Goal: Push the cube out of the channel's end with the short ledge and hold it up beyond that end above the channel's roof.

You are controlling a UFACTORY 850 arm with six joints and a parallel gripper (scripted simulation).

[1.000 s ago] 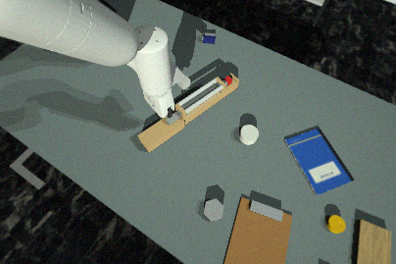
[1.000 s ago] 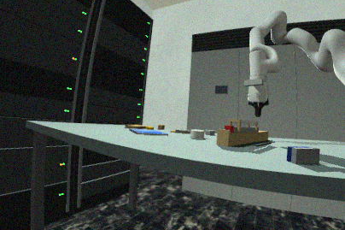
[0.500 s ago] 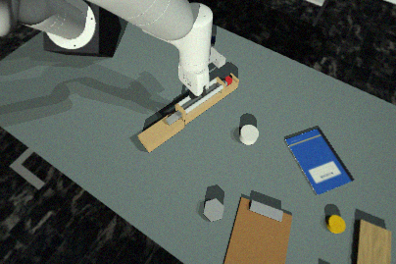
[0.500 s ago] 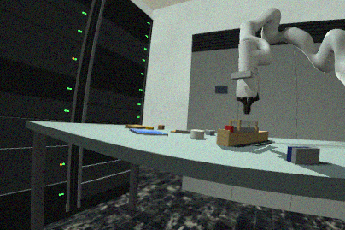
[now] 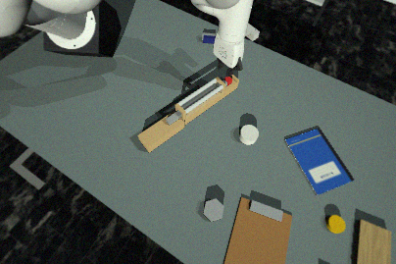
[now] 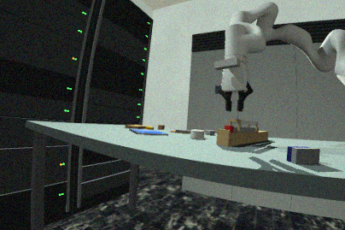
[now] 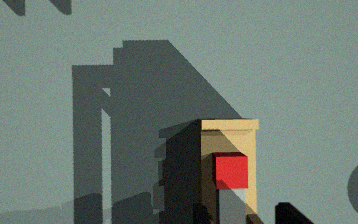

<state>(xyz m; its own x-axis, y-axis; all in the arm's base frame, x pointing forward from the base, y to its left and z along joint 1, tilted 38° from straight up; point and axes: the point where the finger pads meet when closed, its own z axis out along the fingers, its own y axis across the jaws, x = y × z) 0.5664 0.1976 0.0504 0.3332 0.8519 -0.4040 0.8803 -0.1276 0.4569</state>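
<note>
The red cube is 10 mm ahead of my hand, 20 mm to the left of it and 90 mm below it. Also, from my hand: blue-and-grey block: 180 mm behind, 230 mm to the left, 130 mm below; yellow disc: 530 mm ahead, 280 mm to the right, 130 mm below; grey hexagonal block: 180 mm ahead, 430 mm to the right, 130 mm below.
</note>
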